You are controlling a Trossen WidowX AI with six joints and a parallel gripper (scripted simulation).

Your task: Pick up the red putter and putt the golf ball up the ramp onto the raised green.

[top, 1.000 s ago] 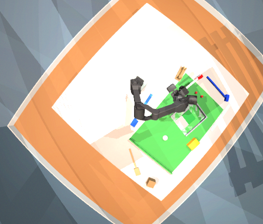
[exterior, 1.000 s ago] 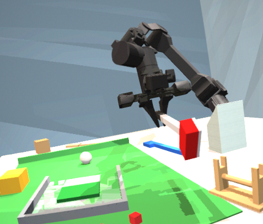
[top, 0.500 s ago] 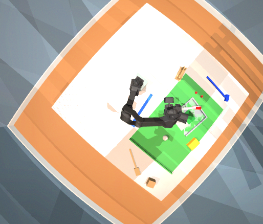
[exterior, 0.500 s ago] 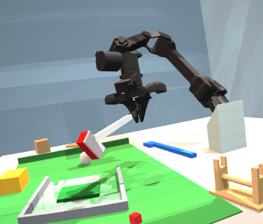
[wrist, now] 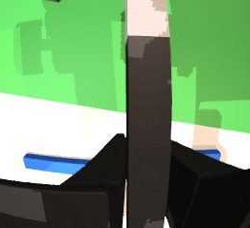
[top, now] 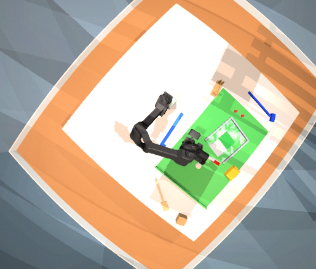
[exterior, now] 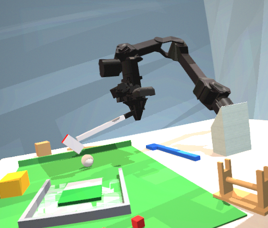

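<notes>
Right now the red putter is 12 cm ahead of my gripper tip and 1 cm to the left of it. Also, from my gripper tip: tan cube (33 cm ahead, 45 cm to the right, 11 cm below); wooden stand (2 cm behind, 44 cm to the left, 10 cm below); white golf ball (18 cm ahead, 7 cm to the right, 11 cm below).
</notes>
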